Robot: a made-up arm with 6 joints.
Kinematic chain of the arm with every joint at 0, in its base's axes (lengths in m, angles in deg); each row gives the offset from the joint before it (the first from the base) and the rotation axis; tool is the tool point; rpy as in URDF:
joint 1: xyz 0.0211 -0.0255 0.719 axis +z
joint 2: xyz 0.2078 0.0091 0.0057 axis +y
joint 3: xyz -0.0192 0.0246 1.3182 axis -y
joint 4: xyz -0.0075 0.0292 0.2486 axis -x
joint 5: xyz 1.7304 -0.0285 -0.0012 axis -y
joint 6: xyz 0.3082 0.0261 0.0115 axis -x
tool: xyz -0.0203 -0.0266 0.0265 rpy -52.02 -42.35 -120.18
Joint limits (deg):
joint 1: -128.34..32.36
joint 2: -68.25..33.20
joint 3: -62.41..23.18
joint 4: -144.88..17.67
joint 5: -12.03..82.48
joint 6: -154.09..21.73
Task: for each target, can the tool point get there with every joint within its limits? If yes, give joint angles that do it. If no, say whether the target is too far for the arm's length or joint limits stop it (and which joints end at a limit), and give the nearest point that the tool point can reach.
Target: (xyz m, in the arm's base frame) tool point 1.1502 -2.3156 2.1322
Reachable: yes | joints -62.44 16.71 15.34 -104.10 20.25 -2.84
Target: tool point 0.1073 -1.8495 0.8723
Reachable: yes | joints -87.37 0.20 -46.37 -13.29 33.05 -90.97
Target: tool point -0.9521 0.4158 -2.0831
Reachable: no: joint limits stop it (at a limit: joint 1, joint 2, joint 3, joint 6) | nearest point -0.5913 -0.6999 -0.1505 | short by 2.261 m
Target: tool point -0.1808 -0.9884 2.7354
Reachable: yes | joints -103.83 -38.31 -22.82 1.74 66.67 -22.47
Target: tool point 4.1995 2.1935 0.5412
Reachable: no: too far | nearest point 2.5281 1.3059 1.1842 | short by 1.999 m
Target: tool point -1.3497 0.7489 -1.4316
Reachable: no: joint limits stop it (at a limit: joint 1, joint 2, joint 3, joint 6) | nearest point -0.6446 -0.6462 -0.0909 | short by 2.059 m
